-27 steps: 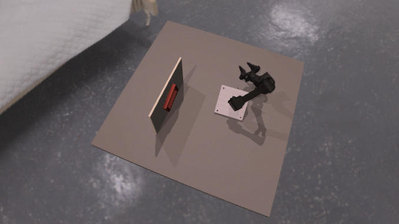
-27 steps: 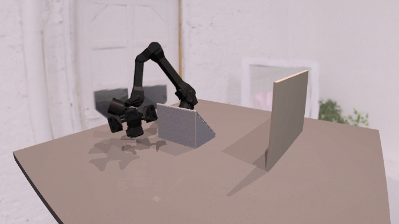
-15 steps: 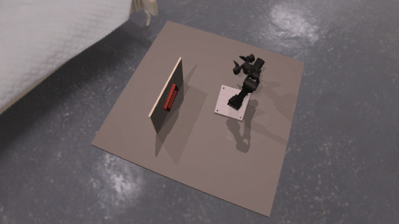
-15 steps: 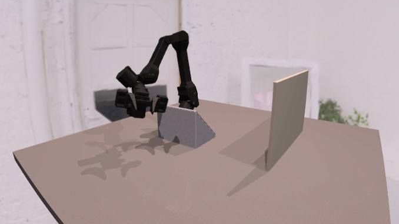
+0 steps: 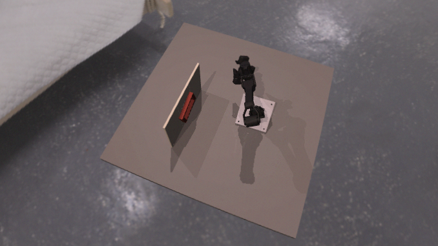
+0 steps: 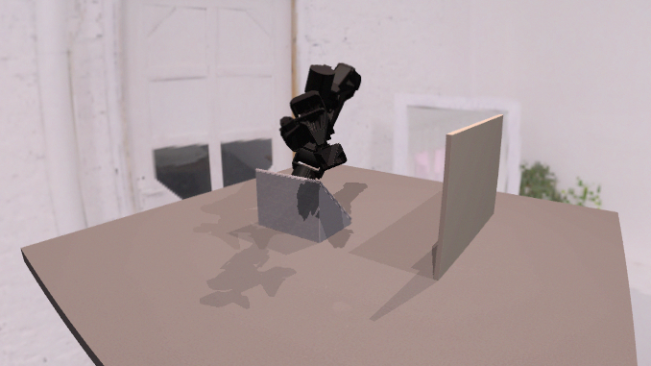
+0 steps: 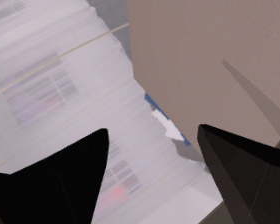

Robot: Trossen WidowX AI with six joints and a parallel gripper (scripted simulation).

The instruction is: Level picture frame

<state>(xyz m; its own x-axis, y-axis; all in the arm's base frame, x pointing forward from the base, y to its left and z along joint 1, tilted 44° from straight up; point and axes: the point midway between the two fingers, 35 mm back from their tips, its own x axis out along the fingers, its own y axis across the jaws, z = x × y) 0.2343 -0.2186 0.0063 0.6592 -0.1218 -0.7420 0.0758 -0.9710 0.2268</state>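
My gripper tip is now 18 cm short of the red picture frame, 36 cm to the right of it and 10 cm above it. The rest, counted from my gripper tip: wall panel 19 cm ahead, 36 cm to the left, 11 cm below.
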